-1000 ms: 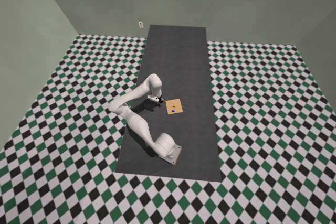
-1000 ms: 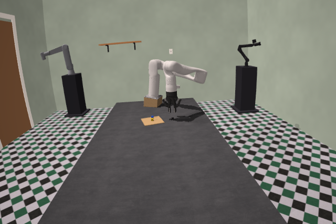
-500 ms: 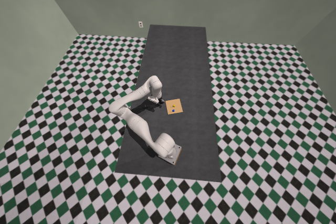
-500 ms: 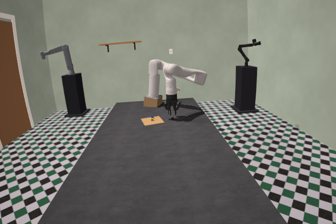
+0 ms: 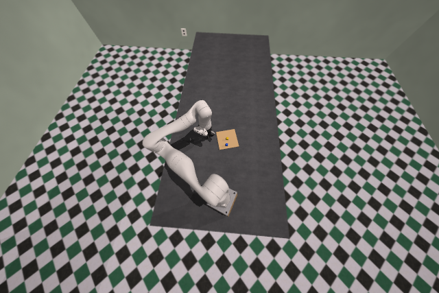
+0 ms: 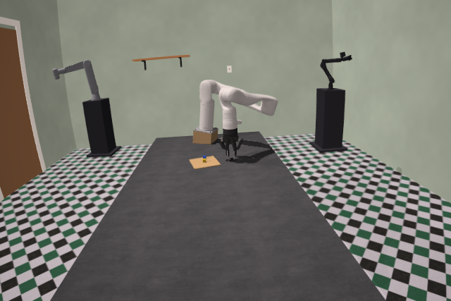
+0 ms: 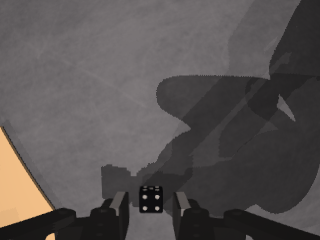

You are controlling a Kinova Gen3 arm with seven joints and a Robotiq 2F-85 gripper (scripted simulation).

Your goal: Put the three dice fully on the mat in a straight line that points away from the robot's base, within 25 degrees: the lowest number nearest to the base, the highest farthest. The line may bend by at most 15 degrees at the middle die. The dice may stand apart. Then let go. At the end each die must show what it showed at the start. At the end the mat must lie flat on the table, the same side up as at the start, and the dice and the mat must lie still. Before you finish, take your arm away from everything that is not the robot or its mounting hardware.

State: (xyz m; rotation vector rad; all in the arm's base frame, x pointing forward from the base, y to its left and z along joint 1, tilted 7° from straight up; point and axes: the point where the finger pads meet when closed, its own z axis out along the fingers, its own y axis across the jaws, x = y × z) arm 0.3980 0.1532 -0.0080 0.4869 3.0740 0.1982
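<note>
Right now my hand is 4 cm above the black die. From my hand the other things lie so: blue die: 15 cm to the right, 4 cm behind, 3 cm below; then yellow die: 15 cm to the right, 3 cm below; then tan mat: 15 cm to the right, 4 cm below.
</note>
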